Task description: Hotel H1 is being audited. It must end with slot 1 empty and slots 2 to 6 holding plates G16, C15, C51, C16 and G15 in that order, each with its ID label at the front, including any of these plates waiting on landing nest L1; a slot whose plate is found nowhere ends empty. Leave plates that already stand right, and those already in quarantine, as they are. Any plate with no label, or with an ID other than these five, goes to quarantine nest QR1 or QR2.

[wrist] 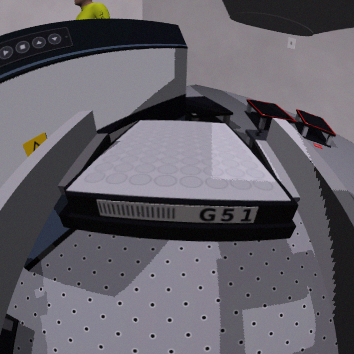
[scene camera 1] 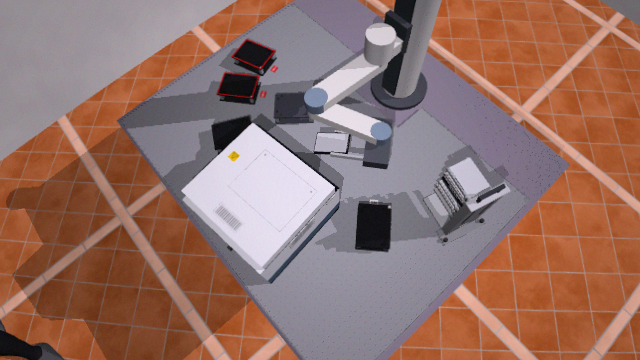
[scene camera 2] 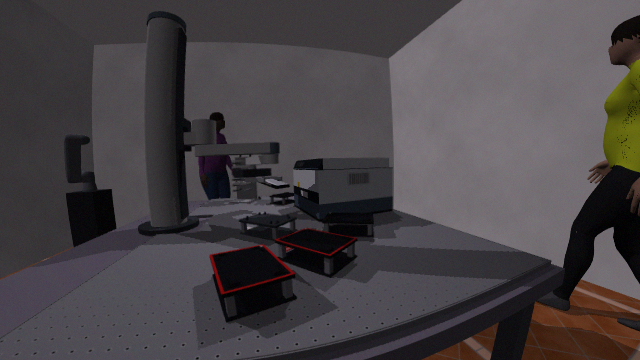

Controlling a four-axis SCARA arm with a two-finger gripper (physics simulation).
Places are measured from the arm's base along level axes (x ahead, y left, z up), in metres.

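Where they show: gripper, between the fingertips: (wrist: 181, 125) (scene camera 1: 332, 141) (scene camera 2: 273, 179); arm's base, origin of its link: (scene camera 1: 398, 86) (scene camera 2: 170, 226).
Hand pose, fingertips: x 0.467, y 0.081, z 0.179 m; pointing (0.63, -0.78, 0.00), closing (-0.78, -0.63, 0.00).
Each offset is from my fingertips to the top centre of the thing. "spot": to the spot under its first point.
My gripper (scene camera 1: 332, 143) (wrist: 181, 125) is shut on a white-topped plate {0.002 m ahead, 0.003 m right, 0.001 m up} (scene camera 1: 330, 141) (scene camera 2: 275, 183) (wrist: 170, 155) with a black base. The plate is level above the table; its front label reads G51. Two red-edged nests {spot: 0.085 m back, 0.628 m right, 0.116 m down} (scene camera 1: 254, 54) {spot: 0.076 m ahead, 0.532 m right, 0.117 m down} (scene camera 1: 238, 86), also in scene camera 2 (scene camera 2: 252, 267) (scene camera 2: 316, 241) and the wrist view (wrist: 270, 109) (wrist: 315, 121), have bare black tops. The hotel (scene camera 1: 462, 215) stands at the right in scene camera 1 and holds several plates; their IDs are unreadable. A black nest {0.082 m ahead, 0.309 m left, 0.112 m down} (scene camera 1: 374, 227) stands between hotel and instrument; its label is unreadable.
The big white instrument {0.329 m ahead, 0.000 m left, 0.089 m up} (scene camera 1: 260, 195) (scene camera 2: 345, 185) (wrist: 125, 85) stands beside the held plate. A grey nest {0.038 m back, 0.289 m right, 0.106 m down} (scene camera 1: 290, 106) (scene camera 2: 267, 220) lies near the arm. Another black nest {0.233 m ahead, 0.361 m right, 0.113 m down} (scene camera 1: 232, 132) (scene camera 2: 349, 218) (wrist: 210, 106) stands behind the instrument. The arm's column (scene camera 1: 417, 50) (scene camera 2: 165, 120) rises at the table's edge.
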